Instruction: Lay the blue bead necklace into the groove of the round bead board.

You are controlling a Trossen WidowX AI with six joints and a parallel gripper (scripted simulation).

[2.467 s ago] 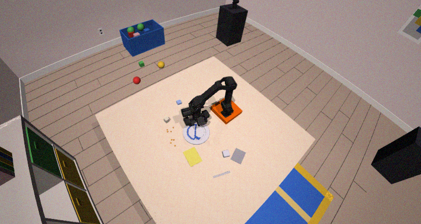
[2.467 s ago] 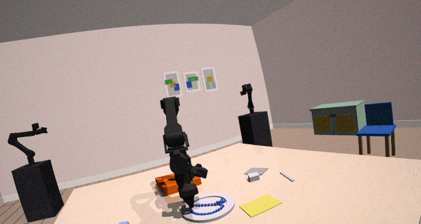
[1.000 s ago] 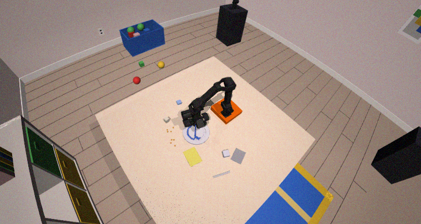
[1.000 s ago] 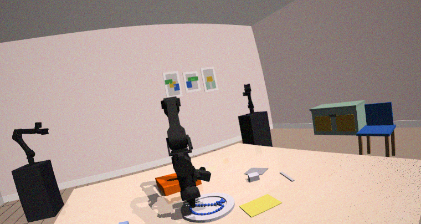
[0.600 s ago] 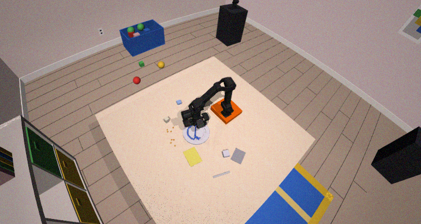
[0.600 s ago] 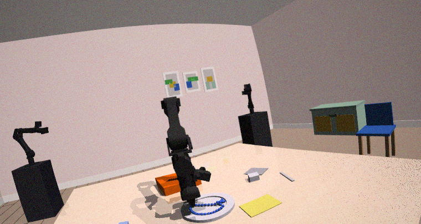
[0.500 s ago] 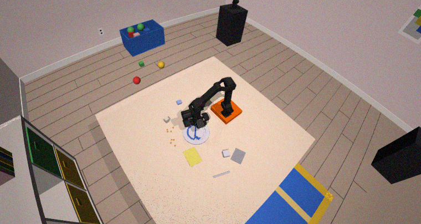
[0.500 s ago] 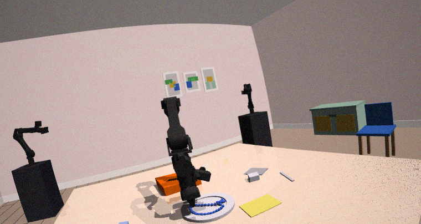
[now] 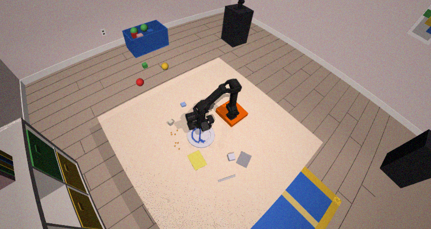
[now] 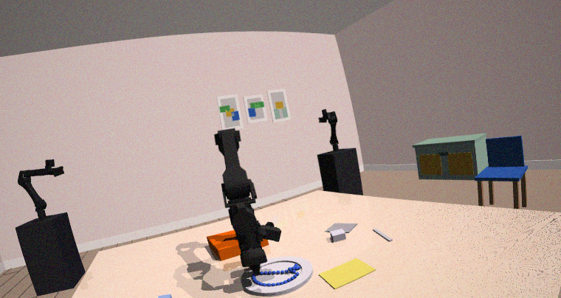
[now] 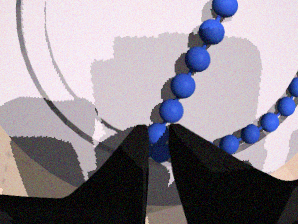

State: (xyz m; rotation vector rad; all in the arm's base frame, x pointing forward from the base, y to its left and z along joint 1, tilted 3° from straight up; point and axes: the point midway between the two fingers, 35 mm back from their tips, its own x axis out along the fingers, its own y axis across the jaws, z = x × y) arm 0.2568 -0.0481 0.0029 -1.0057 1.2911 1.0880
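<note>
The round bead board is 50 mm to the left of my gripper tip, 20 mm ahead of it and 10 mm below it. The rest, counted from my gripper tip: yellow sheet (190 mm to the left, 150 mm ahead, 10 mm below); then pale cube (160 mm to the right, 160 mm ahead); then blue cube (270 mm to the right, 10 mm below, 10 mm behind).
</note>
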